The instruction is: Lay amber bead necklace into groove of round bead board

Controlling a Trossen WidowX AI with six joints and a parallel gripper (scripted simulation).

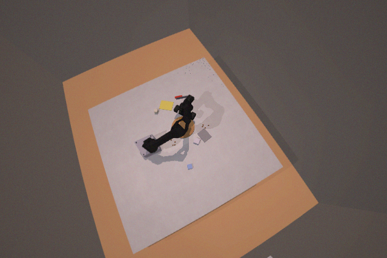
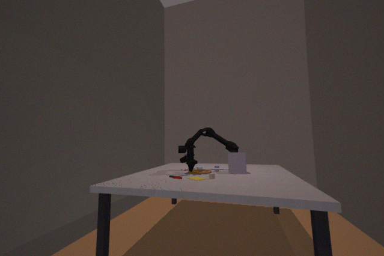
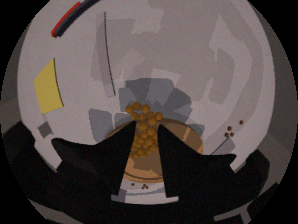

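Now: the round bead board 7 cm to the right of my gripper tip, 7 cm behind it and 1 cm below it. Round my gripper tip: thin grey bar: 10 cm to the left, 4 cm ahead, 1 cm below; then yellow pad: 20 cm to the left, 9 cm behind, 1 cm below; then red-handled tool: 20 cm to the left, 6 cm ahead, 1 cm below.
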